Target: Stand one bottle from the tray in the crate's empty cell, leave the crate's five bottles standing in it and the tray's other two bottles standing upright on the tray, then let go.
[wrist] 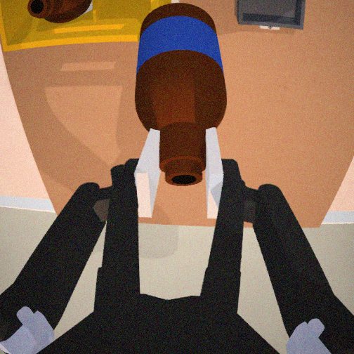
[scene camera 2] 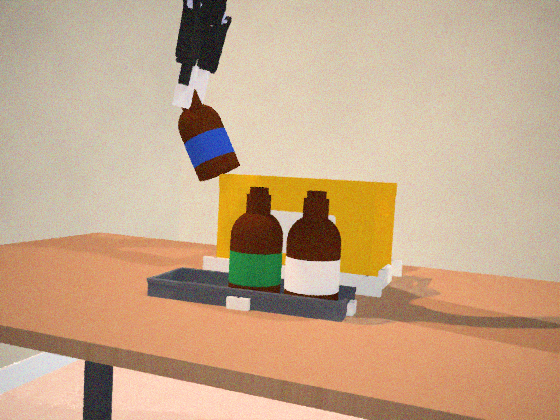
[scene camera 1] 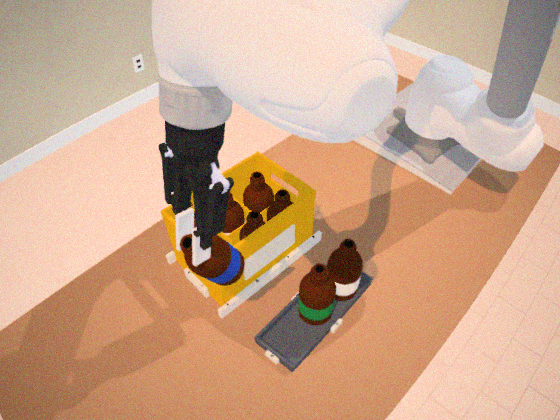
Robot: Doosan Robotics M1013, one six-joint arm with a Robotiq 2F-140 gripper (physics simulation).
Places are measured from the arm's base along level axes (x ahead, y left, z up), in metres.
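Pixels of known places: gripper, fingertip midpoint: (scene camera 2: 186, 108) (scene camera 1: 193, 253); arm's base, origin of the base link: (scene camera 1: 424, 136).
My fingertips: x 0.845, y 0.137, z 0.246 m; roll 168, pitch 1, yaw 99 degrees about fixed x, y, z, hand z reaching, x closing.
Ahead of a thing's pixels: the offset from my fingertips to its middle. "*": to the spot under its first point. Level surfaces: height alone.
My gripper (scene camera 1: 193, 245) (scene camera 2: 191, 92) (wrist: 183, 145) is shut on the neck of the brown blue-label bottle {dx -0.028, dy -0.008, dz -0.036 m} (scene camera 1: 222, 260) (scene camera 2: 207, 145) (wrist: 180, 75). The bottle hangs clearly tilted, its base swung out to one side; in the second scene view its base is above and left of the top edge of the yellow crate {dx -0.174, dy -0.144, dz -0.195 m} (scene camera 1: 305, 215) (scene camera 2: 370, 225) (wrist: 70, 44). Several brown bottles {dx -0.257, dy -0.195, dz -0.197 m} (scene camera 1: 257, 192) (wrist: 60, 10) stand in the crate; the gripper and held bottle hide part of it. The green-label bottle {dx -0.198, dy +0.084, dz -0.200 m} (scene camera 1: 317, 295) (scene camera 2: 256, 250) and white-label bottle {dx -0.282, dy +0.076, dz -0.200 m} (scene camera 1: 346, 270) (scene camera 2: 314, 250) stand upright on the grey tray {dx -0.198, dy +0.088, dz -0.269 m} (scene camera 1: 280, 335) (scene camera 2: 180, 295) (wrist: 270, 12).
White strips {* dx -0.171, dy -0.039, dz -0.279 m} (scene camera 1: 270, 280) run along the crate's base. Small white blocks {* dx -0.204, dy +0.144, dz -0.267 m} (scene camera 1: 336, 325) (scene camera 2: 238, 303) sit against the tray. The tray lies beside the crate's long side on the wooden table {dz -0.282 m} (scene camera 1: 380, 360) (scene camera 2: 125, 325). The arm's base stands at the table's far end.
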